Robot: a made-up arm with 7 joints.
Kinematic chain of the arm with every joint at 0, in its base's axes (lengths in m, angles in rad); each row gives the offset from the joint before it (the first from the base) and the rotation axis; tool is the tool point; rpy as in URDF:
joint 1: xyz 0 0 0.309 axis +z
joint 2: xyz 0 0 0 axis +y
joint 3: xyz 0 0 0.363 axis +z
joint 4: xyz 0.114 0 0 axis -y
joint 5: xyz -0.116 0 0.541 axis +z
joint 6: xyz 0 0 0 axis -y
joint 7: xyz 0.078 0 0 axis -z
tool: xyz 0 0 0 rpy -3.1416 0 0
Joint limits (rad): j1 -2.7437..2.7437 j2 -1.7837..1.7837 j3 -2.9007..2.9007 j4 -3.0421..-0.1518 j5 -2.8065..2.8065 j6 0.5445..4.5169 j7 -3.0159..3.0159
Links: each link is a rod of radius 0.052 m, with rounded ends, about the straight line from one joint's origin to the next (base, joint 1, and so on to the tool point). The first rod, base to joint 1, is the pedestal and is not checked.
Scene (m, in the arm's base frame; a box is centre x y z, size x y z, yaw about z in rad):
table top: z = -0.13
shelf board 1: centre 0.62 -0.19 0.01 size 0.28 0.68 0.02 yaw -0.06
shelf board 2: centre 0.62 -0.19 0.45 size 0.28 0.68 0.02 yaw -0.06
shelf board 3: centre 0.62 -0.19 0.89 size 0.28 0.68 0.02 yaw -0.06
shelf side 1: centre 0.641 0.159 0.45 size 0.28 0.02 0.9 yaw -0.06
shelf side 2: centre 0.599 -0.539 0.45 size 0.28 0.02 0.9 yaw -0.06
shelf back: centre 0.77 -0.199 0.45 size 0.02 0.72 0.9 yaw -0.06
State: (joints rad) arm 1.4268 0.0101 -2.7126 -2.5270 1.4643 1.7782 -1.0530
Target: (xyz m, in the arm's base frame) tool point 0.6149 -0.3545 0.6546
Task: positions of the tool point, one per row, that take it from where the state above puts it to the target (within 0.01 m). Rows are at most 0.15 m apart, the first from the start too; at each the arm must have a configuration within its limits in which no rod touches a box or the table.
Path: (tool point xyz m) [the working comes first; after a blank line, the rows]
Joints at the target: 1.7895 0.1293 -2.3360 -1.8897 1.4467 1.7342 -1.0530
Straight joint move there: touches shelf board 2, shelf side 2.

1: 0.1860 -0.5337 0.3544
2: 0.2262 -0.4914 0.4646
3: 0.2582 -0.4236 0.5662
4: 0.2766 -0.3342 0.6546
5: 0.3991 -0.3558 0.6583
6: 0.5161 -0.3601 0.6536
7: 0.6149 -0.3545 0.6546

